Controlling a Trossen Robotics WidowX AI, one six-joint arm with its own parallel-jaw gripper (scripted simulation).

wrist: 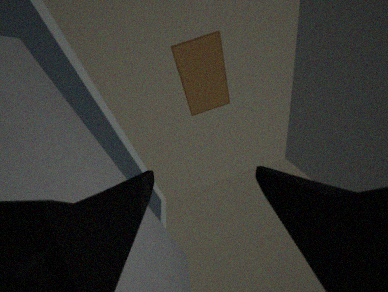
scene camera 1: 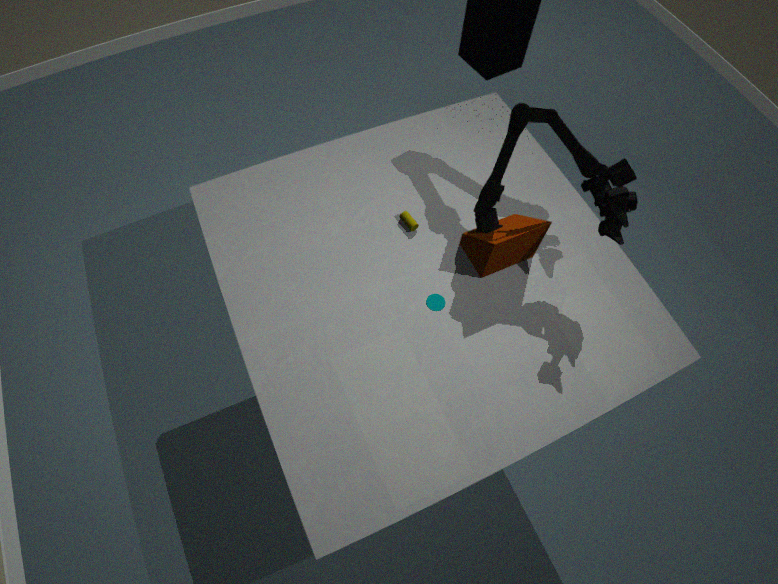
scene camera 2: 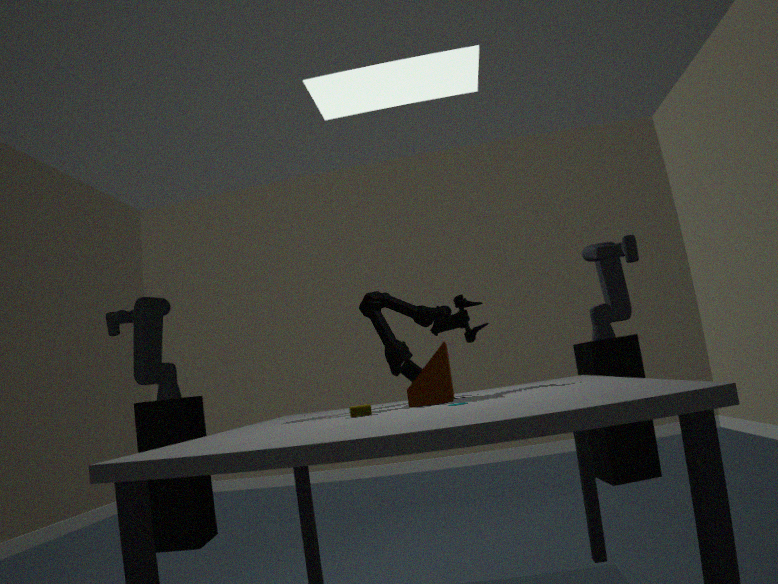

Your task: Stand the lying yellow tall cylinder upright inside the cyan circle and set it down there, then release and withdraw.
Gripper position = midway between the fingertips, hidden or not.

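Observation:
Scene camera 1 shows my gripper (scene camera 1: 624, 235), open and holding nothing. The wrist view shows the gripper (wrist: 205, 173). In scene camera 2, the gripper (scene camera 2: 485, 313) is visible too.

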